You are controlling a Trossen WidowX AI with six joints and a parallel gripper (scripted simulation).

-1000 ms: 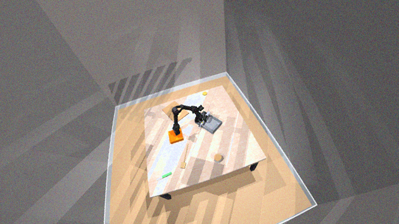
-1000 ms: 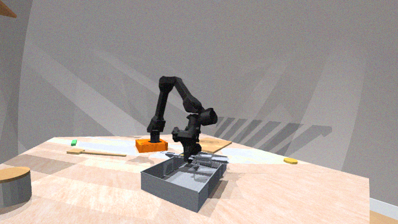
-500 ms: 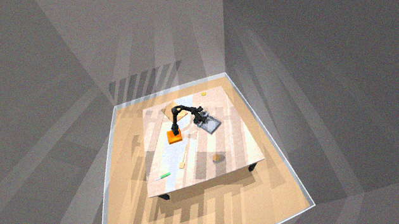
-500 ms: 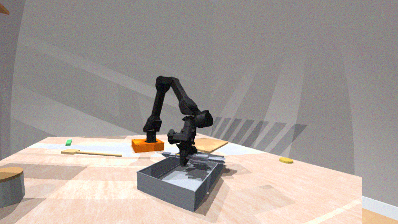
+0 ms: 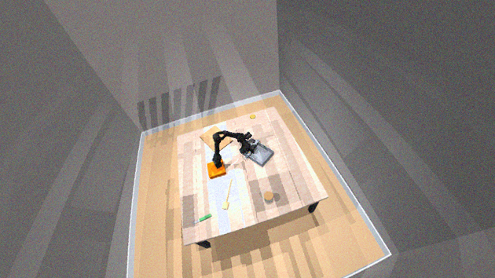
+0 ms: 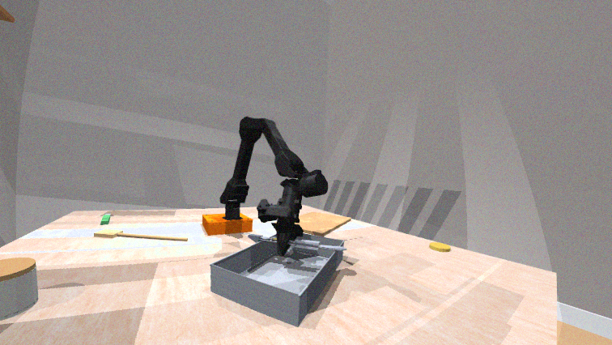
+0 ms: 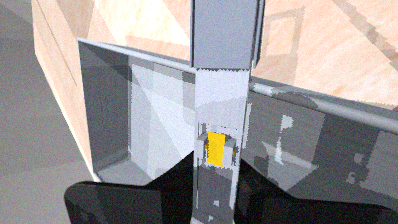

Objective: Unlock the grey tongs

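Right now the grey roasting tin is 40 mm ahead of my gripper tip and 10 mm to the right of it. Round my gripper tip: lidded canister 490 mm to the right, 110 mm behind; then wooden board 440 mm to the left, 260 mm behind, 30 mm below; then yellow lock piece 30 mm behind, 30 mm above.
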